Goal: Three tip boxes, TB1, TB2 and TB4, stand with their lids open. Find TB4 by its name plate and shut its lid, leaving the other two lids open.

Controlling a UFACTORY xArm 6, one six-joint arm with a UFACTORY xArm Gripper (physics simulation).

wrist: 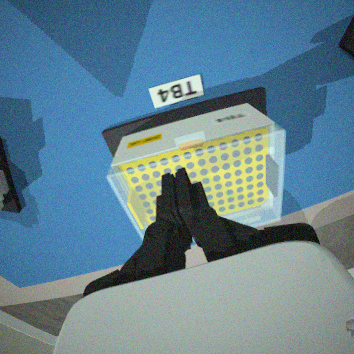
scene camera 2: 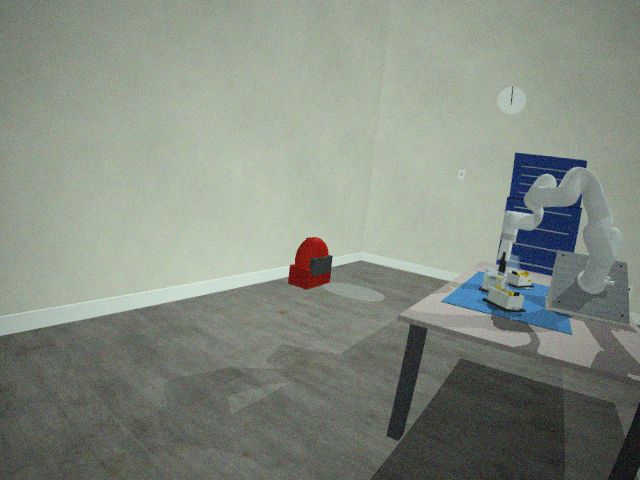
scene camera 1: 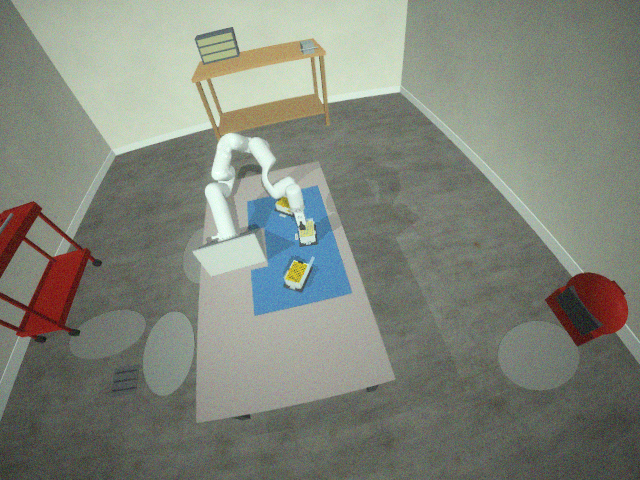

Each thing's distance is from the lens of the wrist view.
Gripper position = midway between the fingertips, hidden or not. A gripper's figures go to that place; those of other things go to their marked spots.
gripper (wrist: 180, 186): 0.14 m
name plate (wrist: 184, 88): 0.19 m
